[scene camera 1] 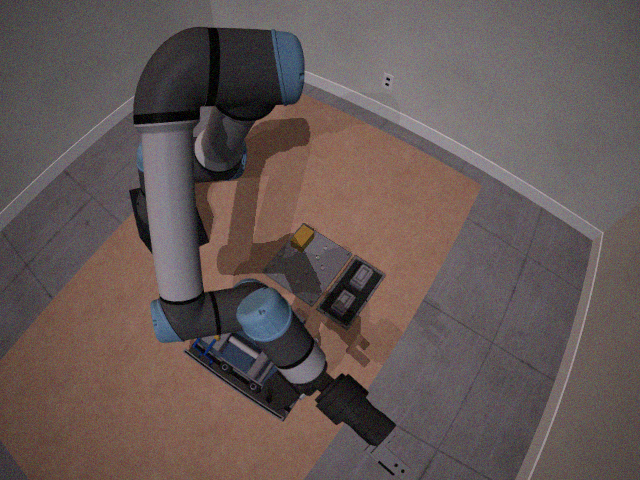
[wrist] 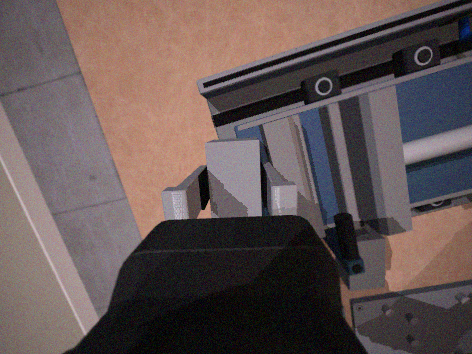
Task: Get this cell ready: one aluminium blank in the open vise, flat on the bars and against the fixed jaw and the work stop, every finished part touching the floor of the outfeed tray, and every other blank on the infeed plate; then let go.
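Frame: origin at the arm's base, x ahead, y left, z up, level; centimetres.
Seen in the pictures: end effector, tool point: (wrist: pixel 234 183).
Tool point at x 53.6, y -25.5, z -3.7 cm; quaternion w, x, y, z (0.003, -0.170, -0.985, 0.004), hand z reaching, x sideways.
Pixels of each thing's top centre, then the offset from my tool point to it. "pt": a spot on its surface instead.
- grey aluminium blank, middle of its top: (wrist: pixel 234 185) dx +0.0, dy +0.2, dz -0.2 cm
- vise, middle of its top: (wrist: pixel 450 144) (scene camera 1: pixel 247 351) dx -13.6, dy +2.9, dz -0.1 cm
- black work stop, middle of its top: (wrist: pixel 350 240) dx -6.1, dy +7.2, dz -0.4 cm
- black outfeed tray, surface spot: (scene camera 1: pixel 383 273) pt dx +7.3, dy +39.1, dz -8.7 cm
- grey infeed plate, middle of its top: (wrist: pixel 423 351) (scene camera 1: pixel 307 262) dx -13.1, dy +33.4, dz -9.2 cm
- yellow block, middle of its top: (scene camera 1: pixel 302 235) dx -17.1, dy +38.6, dz -5.6 cm
My gripper (wrist: pixel 232 196) is shut on a grey aluminium blank (wrist: pixel 233 162), which stands out between the two fingers in the wrist view. The blank is beside the outer end of the vise (scene camera 1: pixel 258 367) (wrist: pixel 386 165), left of the near jaw (wrist: pixel 286 152) in the wrist view; its height above the vise is unclear. The bars (wrist: pixel 342 165) show between the jaws. The black work stop (wrist: pixel 346 237) is at the vise's side. In the scene view the fingers and blank do not show. Two finished parts (scene camera 1: pixel 362 275) (scene camera 1: pixel 343 300) are inside the black outfeed tray (scene camera 1: pixel 383 273).
The grey infeed plate (scene camera 1: pixel 338 252) (wrist: pixel 430 302) lies beside the tray, with small pegs and a yellow block (scene camera 1: pixel 302 237) at its far corner. The vise stands in a dark, raised-edge base (scene camera 1: pixel 281 413) (wrist: pixel 250 78). Blue parts (scene camera 1: pixel 209 348) are at its other end.
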